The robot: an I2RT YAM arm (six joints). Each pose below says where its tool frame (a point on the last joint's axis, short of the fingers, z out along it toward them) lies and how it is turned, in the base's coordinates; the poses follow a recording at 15 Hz.
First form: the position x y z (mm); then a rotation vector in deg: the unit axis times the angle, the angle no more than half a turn.
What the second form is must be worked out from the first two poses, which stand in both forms.
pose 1, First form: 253.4, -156.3, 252.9, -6.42, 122.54, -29.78
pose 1, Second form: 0.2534, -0.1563, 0.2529, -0.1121, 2.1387, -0.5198
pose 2, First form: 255.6, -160.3, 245.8, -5.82, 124.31, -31.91
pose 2, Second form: 0.2556, -0.1603, 0.2458, -0.1016, 2.1696, -0.5569
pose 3, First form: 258.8, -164.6, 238.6, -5.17, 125.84, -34.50
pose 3, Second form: 0.2588, -0.1646, 0.2386, -0.0902, 2.1963, -0.6021
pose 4, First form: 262.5, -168.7, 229.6, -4.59, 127.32, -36.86
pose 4, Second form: 0.2625, -0.1687, 0.2296, -0.0801, 2.2222, -0.6433
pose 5, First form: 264.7, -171.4, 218.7, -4.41, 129.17, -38.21
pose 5, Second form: 0.2647, -0.1714, 0.2187, -0.0770, 2.2544, -0.6669
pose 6, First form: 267.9, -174.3, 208.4, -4.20, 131.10, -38.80
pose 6, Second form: 0.2679, -0.1743, 0.2084, -0.0733, 2.2881, -0.6772
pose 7, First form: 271.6, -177.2, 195.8, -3.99, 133.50, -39.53
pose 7, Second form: 0.2716, -0.1772, 0.1958, -0.0696, 2.3300, -0.6899
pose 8, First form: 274.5, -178.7, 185.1, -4.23, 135.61, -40.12
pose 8, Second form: 0.2745, -0.1787, 0.1851, -0.0738, 2.3668, -0.7002
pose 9, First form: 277.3, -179.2, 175.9, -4.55, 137.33, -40.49
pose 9, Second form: 0.2773, -0.1792, 0.1759, -0.0794, 2.3969, -0.7067
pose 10, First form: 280.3, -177.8, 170.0, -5.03, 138.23, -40.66
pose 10, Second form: 0.2803, -0.1778, 0.1700, -0.0878, 2.4126, -0.7097
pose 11, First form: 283.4, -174.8, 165.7, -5.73, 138.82, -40.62
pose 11, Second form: 0.2834, -0.1748, 0.1657, -0.1000, 2.4229, -0.7090
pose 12, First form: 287.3, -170.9, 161.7, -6.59, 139.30, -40.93
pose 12, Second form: 0.2873, -0.1709, 0.1617, -0.1150, 2.4312, -0.7144
